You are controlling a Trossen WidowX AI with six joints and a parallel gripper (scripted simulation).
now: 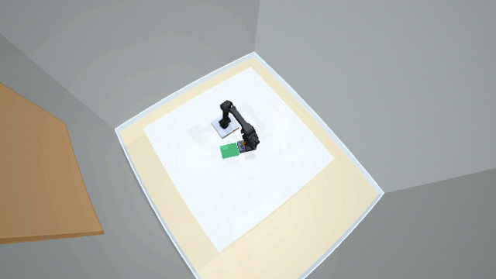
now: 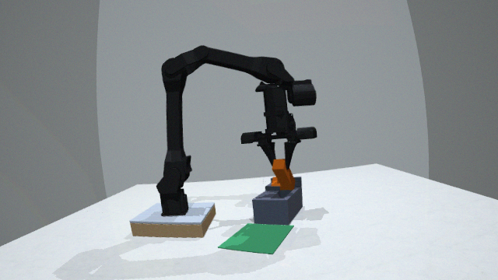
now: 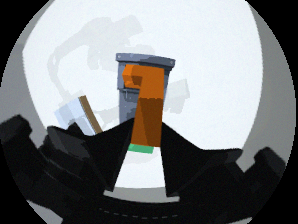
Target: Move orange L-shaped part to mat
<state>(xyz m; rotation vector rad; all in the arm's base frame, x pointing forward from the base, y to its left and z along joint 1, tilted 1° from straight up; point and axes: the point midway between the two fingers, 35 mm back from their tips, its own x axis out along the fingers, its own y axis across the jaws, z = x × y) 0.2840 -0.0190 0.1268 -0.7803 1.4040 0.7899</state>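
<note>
My gripper tip is now 14 cm above the green mat, 11 cm to the left of it and 9 cm past it. Also, from my gripper tip: orange L-shaped part (4 cm to the left, 3 cm below); then grey tray (14 cm below, 2 cm to the left, 1 cm behind).
</note>
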